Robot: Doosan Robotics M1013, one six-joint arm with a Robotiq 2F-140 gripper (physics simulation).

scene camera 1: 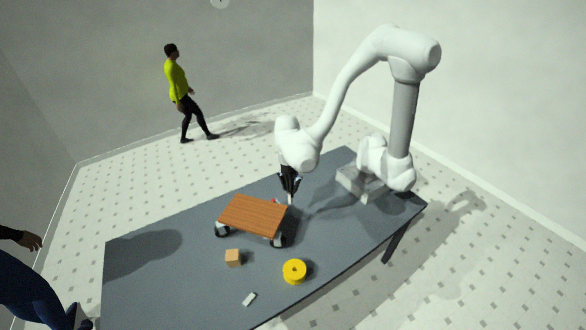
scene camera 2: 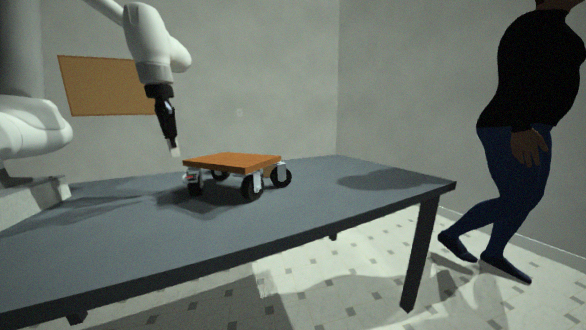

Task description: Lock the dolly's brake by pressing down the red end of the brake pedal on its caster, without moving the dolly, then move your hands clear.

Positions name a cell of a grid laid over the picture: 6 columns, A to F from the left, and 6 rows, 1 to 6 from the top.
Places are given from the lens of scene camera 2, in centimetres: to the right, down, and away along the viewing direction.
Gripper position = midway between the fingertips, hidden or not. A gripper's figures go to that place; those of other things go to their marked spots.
gripper (scene camera 2: B3): -42, -3, 58
dolly (scene camera 2: C4): -15, 0, 49
